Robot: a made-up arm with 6 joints. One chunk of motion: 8 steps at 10 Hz.
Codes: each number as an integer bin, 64 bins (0 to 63) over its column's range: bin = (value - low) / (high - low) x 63, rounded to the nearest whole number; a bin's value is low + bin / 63 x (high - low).
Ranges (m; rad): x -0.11..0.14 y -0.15..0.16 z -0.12..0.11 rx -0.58..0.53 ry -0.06..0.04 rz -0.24..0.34
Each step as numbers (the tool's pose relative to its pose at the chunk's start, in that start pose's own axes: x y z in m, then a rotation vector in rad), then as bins.
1 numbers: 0.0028 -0.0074 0.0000 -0.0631 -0.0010 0.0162
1 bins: 28 29 33 29 37 28
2 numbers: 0.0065 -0.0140 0.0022 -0.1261 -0.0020 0.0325
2 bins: 29 28 33 26 37 30
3 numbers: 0.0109 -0.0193 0.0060 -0.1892 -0.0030 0.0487
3 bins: 30 27 35 22 36 31
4 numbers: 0.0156 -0.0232 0.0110 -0.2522 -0.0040 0.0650
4 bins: 32 26 36 19 35 33
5 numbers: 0.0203 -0.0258 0.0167 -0.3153 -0.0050 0.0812
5 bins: 33 25 37 15 35 35
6 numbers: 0.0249 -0.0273 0.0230 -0.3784 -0.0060 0.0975
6 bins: 34 25 39 11 34 37
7 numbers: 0.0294 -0.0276 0.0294 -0.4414 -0.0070 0.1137
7 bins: 35 25 41 8 33 38
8 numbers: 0.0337 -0.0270 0.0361 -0.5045 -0.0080 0.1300
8 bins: 36 25 43 4 33 40
